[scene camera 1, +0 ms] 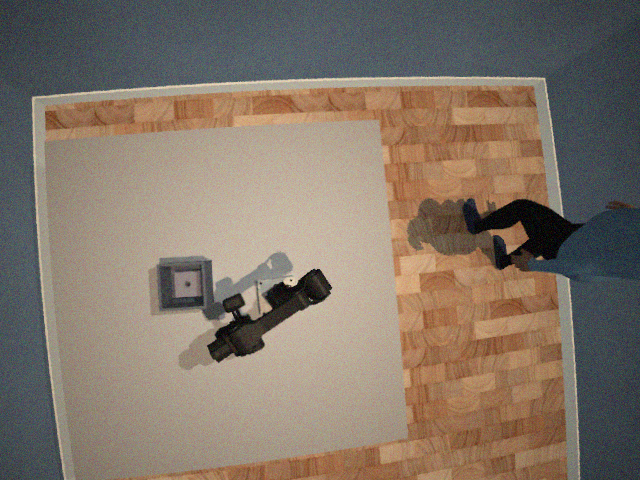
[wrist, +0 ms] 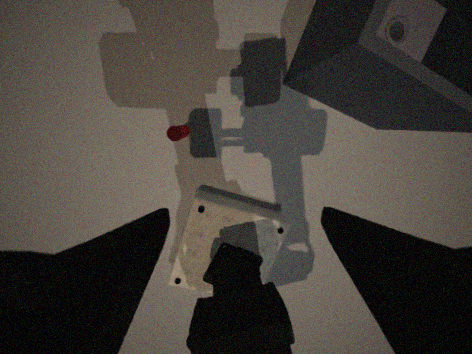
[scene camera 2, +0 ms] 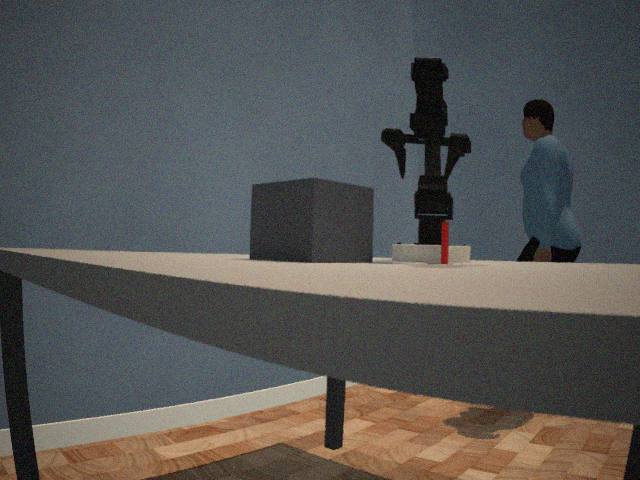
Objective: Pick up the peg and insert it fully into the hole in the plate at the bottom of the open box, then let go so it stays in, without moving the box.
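Pixels of known places: gripper, fingertip midpoint: (scene camera 1: 243, 317) (wrist: 246, 215) (scene camera 2: 423, 180); arm's base at its link origin: (scene camera 1: 282, 293) (wrist: 232, 268) (scene camera 2: 432, 245).
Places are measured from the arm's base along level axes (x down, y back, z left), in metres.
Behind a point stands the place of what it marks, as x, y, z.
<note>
The red peg (scene camera 2: 444, 242) @(-0.003, -0.145, 0.142) (wrist: 177, 132) @(-0.042, -0.141, 0.137) stands upright on the table outside the box; the arm hides it in scene camera 1. The grey open box (scene camera 1: 164, 289) @(-0.060, -0.409, 0.000) (scene camera 2: 281, 222) @(-0.028, -0.420, -0.003) (wrist: 345, 90) @(-0.030, -0.257, 0.005) stands to one side of the peg. The pale plate (scene camera 1: 194, 292) @(-0.020, -0.314, 0.010) (wrist: 422, 25) @(-0.020, -0.362, -0.041) lies at its bottom, with a dark round hole (scene camera 1: 187, 283) (wrist: 396, 30) @(-0.011, -0.349, -0.022). My gripper (scene camera 2: 424, 177) @(-0.129, -0.125, 0.072) (wrist: 246, 215) @(-0.129, -0.125, 0.072) is open and empty, well above the table. In the wrist view the peg shows beyond the fingertips, left of the midline between them. In scene camera 1 the arm covers the fingers.
The arm's pale base plate (scene camera 2: 405, 253) @(0.020, -0.088, -0.006) (wrist: 197, 230) @(0.001, -0.034, 0.070) is on the table (scene camera 1: 310, 180) @(0.038, 0.086, -0.436) (scene camera 2: 542, 289) @(0.038, -0.655, 0.592), near the peg in the wrist view. Arm shadows fall across the table beside the box and peg. A person (scene camera 1: 594, 242) (scene camera 2: 549, 180) in blue stands away from the table.
</note>
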